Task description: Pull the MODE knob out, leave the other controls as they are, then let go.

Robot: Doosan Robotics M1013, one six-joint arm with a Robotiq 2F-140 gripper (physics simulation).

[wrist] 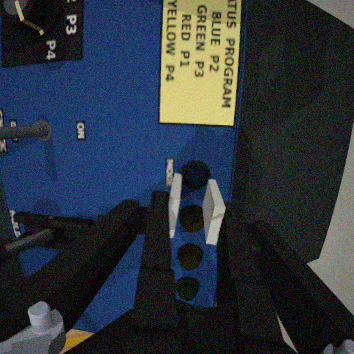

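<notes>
The MODE knob is a dark blue-black round cap on the blue panel, right of the partly hidden MODE label. My gripper is shut on it, with the far ends of the two pale fingertip pads against its left and right sides. How far the knob stands out from the panel cannot be told from this view. Below it in the same column are two dark amber round controls and a dark green one, seen between the fingers.
A yellow program card is above the knob. A grey toggle lever stands at the left beside the ON label. A dial with a black plate is at the upper left. A dark surface lies beyond the panel's right edge.
</notes>
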